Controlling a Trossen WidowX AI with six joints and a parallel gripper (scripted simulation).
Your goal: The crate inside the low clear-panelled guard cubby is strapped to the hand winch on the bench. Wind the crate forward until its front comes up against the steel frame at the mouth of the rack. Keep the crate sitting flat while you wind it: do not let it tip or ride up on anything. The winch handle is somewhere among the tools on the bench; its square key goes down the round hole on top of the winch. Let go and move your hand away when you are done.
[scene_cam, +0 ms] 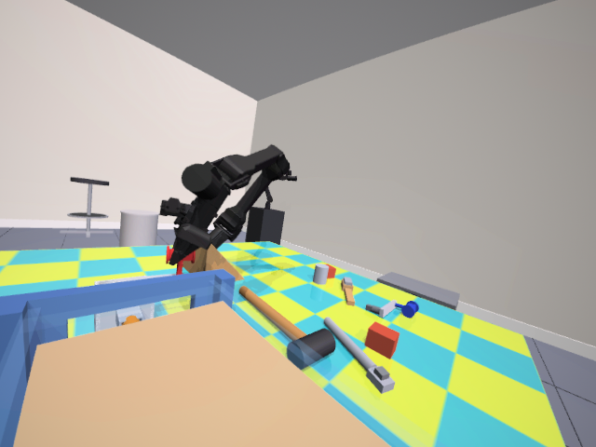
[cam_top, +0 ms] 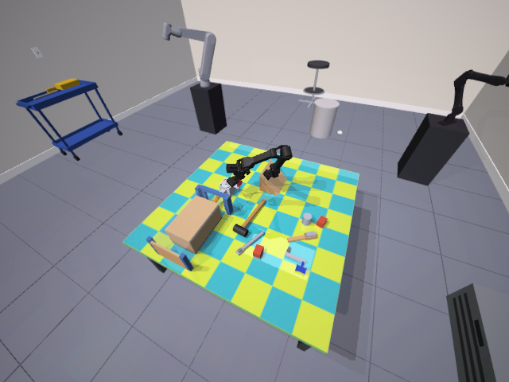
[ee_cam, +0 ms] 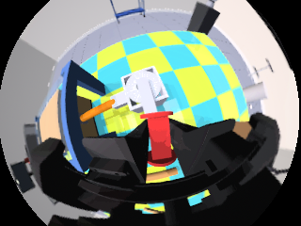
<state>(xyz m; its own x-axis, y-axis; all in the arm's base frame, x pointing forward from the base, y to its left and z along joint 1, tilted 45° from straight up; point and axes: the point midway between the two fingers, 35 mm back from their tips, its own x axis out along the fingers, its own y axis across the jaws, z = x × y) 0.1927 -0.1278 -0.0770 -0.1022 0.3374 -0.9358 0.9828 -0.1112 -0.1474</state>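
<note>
Right now the winch handle is 20 mm to the right of my gripper tip and 30 mm below it. The rest, counted from my gripper tip: brush (130 mm ahead, 570 mm to the left, 110 mm below); red grip (20 mm to the left); grey winch (10 mm behind, 90 mm to the right, 100 mm below).
</note>
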